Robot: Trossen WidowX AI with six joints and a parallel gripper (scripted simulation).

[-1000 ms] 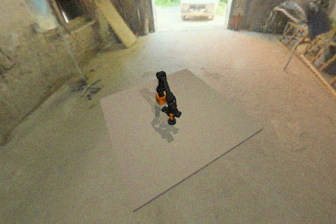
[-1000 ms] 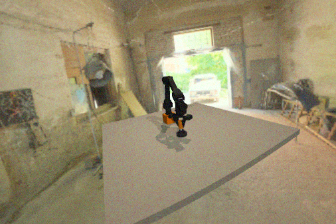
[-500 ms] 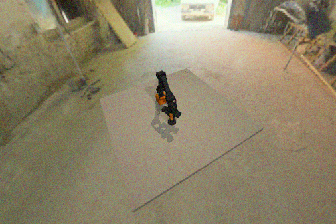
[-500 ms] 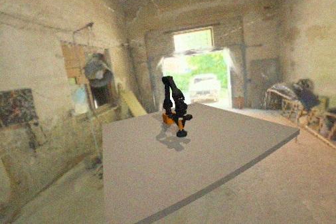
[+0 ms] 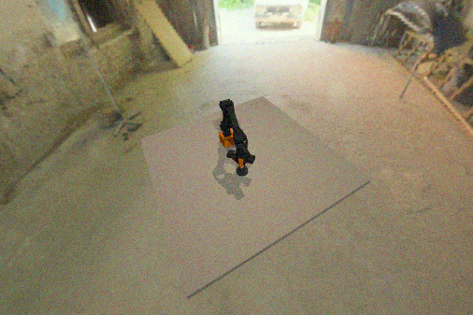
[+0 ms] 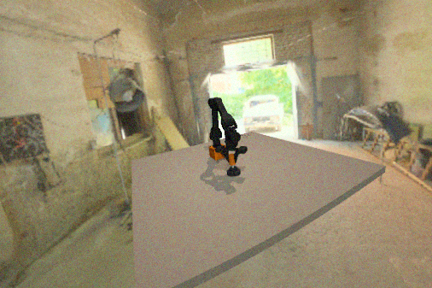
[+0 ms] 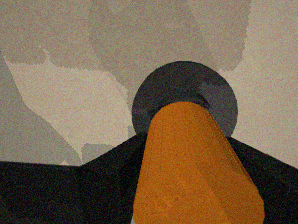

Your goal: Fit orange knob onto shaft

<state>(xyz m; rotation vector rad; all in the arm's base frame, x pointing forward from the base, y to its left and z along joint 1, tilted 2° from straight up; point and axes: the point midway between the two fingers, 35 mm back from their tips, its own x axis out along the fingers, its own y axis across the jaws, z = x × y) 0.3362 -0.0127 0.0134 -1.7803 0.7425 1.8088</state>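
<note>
Right now my gripper tip is 30 mm below the orange knob. The rest, counted from my gripper tip: round black pedestal 10 mm ahead, 40 mm below.
</note>
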